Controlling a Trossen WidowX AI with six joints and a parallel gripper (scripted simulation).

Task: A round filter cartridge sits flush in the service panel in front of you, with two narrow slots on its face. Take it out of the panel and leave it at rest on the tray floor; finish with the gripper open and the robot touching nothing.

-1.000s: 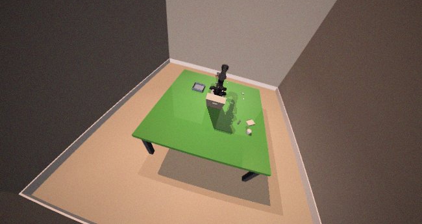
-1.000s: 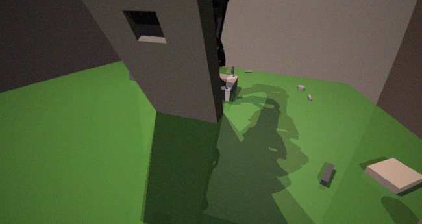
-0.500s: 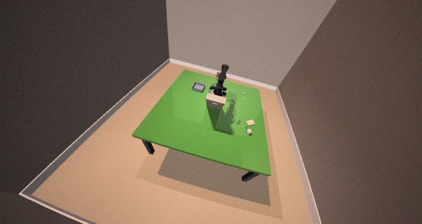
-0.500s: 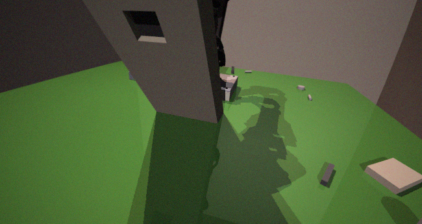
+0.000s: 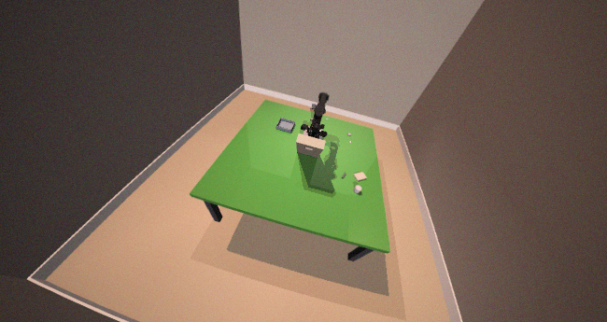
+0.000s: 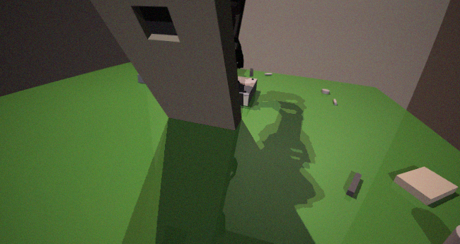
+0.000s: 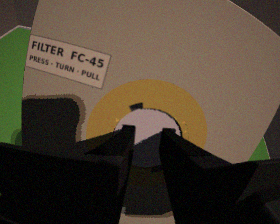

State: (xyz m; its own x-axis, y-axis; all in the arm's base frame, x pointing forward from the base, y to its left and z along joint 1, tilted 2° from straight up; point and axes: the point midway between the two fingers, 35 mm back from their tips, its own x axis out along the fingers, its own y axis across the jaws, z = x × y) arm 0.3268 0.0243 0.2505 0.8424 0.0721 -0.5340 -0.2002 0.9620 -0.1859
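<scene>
The round filter cartridge lies 10 mm ahead of my gripper tip and 10 mm below it. Round my gripper tip: grey square tray: 400 mm behind, 320 mm to the right, 250 mm below; then service panel: 40 mm behind, 80 mm below; then flat tan block: 80 mm behind, 460 mm to the left, 250 mm below.
</scene>
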